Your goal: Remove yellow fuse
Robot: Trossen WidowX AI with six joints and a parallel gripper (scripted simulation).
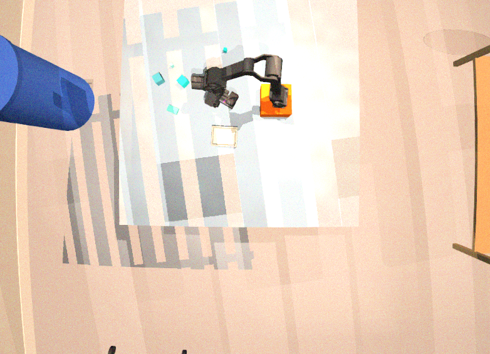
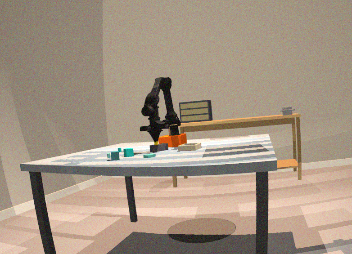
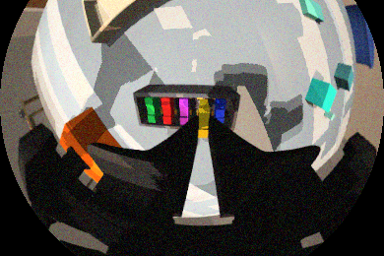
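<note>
My gripper tip is now 3 cm past the beige tray, 20 cm to the right of it and 5 cm above it. The rest, counted from my gripper tip: yellow fuse: 1 cm below.
</note>
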